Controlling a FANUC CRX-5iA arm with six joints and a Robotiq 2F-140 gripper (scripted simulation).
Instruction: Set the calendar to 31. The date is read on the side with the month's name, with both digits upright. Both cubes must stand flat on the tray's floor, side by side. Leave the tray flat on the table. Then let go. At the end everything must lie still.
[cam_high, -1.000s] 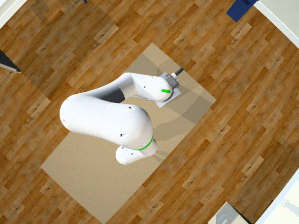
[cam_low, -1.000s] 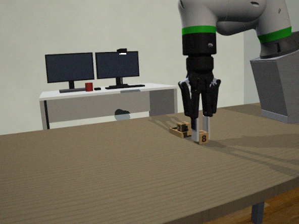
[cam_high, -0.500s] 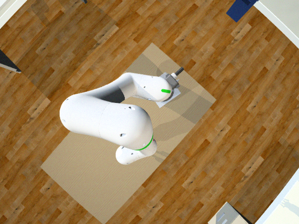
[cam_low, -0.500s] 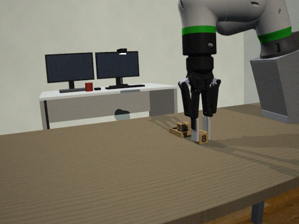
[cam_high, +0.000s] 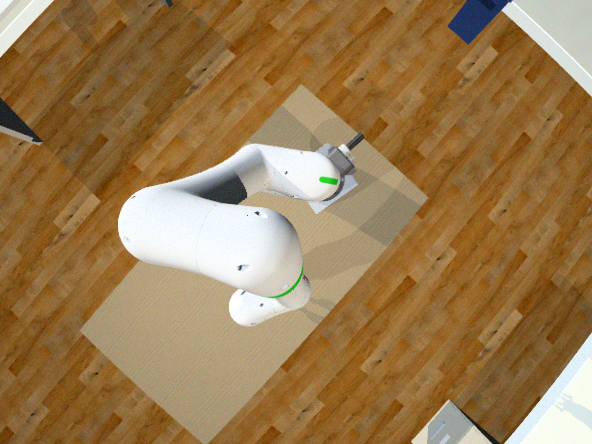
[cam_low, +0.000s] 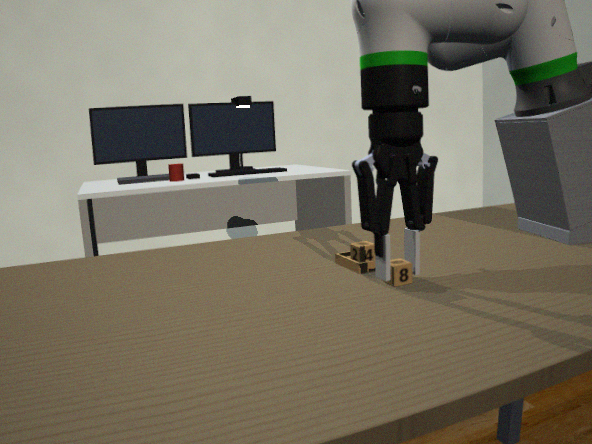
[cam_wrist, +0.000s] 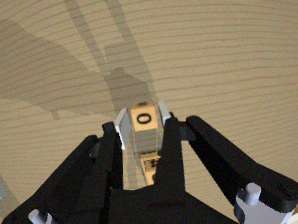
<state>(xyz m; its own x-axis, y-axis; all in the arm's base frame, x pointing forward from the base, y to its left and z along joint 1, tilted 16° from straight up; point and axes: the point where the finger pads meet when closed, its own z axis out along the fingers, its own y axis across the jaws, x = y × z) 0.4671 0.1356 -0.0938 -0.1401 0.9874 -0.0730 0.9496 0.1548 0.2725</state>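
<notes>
Now: hand 30 mm above the wooden number cube. Also, from my hand: small wooden tray 110 mm to the right, 30 mm below, 20 mm ahead.
</notes>
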